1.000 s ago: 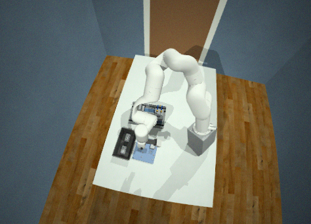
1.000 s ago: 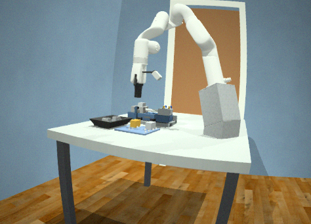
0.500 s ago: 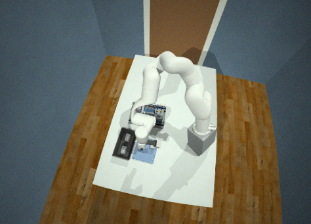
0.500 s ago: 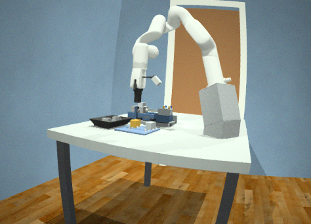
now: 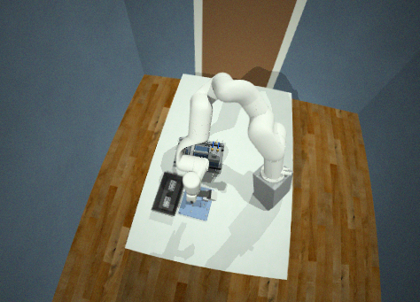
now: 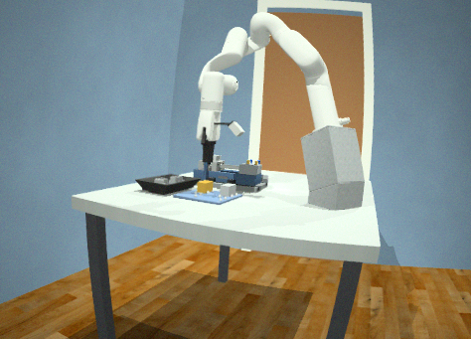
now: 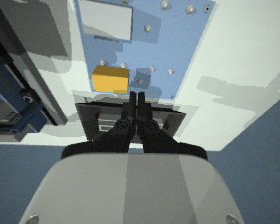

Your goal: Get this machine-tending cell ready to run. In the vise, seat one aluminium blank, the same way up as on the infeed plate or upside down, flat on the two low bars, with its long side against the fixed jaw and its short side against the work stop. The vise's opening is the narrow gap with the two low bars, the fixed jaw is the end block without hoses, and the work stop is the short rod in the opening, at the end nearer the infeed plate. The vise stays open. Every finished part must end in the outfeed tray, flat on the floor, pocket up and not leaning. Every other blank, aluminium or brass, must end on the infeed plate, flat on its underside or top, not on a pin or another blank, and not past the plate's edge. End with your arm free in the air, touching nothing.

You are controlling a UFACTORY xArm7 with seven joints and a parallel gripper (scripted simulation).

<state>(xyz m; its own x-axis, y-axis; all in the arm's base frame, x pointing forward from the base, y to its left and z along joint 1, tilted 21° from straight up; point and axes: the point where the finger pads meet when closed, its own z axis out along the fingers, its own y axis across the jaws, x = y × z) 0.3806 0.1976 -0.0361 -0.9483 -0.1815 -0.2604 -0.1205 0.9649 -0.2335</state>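
Now: hand 11 cm above the brass blank, 4 cm to the left of it and 3 cm short of it. Also, from my hand: blue infeed plate: 13 cm below, 1 cm behind; vise: 28 cm to the right, 10 cm below, 6 cm ahead; hosed end block: 29 cm to the right, 6 cm below, 3 cm behind.
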